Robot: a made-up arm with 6 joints.
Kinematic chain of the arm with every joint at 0, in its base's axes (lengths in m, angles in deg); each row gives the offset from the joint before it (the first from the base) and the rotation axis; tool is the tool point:
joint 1: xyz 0 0 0.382 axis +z
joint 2: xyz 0.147 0 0 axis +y
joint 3: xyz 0 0 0.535 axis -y
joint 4: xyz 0 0 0.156 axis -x
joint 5: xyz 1.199 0 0 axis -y
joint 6: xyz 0.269 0 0 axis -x
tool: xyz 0 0 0
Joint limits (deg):
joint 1: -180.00..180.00
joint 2: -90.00..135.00
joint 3: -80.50..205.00
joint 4: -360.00..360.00
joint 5: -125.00..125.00
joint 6: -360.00..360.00
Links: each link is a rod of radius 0.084 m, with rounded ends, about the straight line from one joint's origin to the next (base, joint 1, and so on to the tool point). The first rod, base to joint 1, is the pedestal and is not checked.
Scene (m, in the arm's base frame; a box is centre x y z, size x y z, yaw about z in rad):
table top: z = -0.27
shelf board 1: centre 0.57 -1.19 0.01 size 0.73 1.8 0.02 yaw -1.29
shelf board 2: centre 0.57 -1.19 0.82 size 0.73 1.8 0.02 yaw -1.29
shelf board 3: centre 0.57 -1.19 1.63 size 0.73 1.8 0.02 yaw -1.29
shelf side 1: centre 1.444 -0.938 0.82 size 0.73 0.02 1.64 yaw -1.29
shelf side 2: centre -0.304 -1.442 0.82 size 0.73 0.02 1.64 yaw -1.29
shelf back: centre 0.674 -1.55 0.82 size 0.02 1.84 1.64 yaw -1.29
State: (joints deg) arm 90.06 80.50 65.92 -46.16 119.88 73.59
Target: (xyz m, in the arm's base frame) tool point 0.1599 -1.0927 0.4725
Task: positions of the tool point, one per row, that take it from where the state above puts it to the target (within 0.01 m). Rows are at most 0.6 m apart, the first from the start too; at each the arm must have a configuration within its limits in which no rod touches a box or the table.
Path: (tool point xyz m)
1: 0.0315 1.8019 0.5852
2: -0.1108 1.7129 0.5752
3: -0.2388 1.5262 0.4675
4: -0.3364 1.2661 0.2670
5: -0.3962 0.9694 -0.0058
6: 0.1406 1.0835 0.0773
7: 0.6680 0.9019 0.1593
8: 1.0316 0.4788 0.2376
9: 1.1377 -0.0596 0.3099
10: 0.9784 -0.5679 0.3737
11: 0.6190 -0.9307 0.4280
12: 0.1598 -1.0927 0.4726

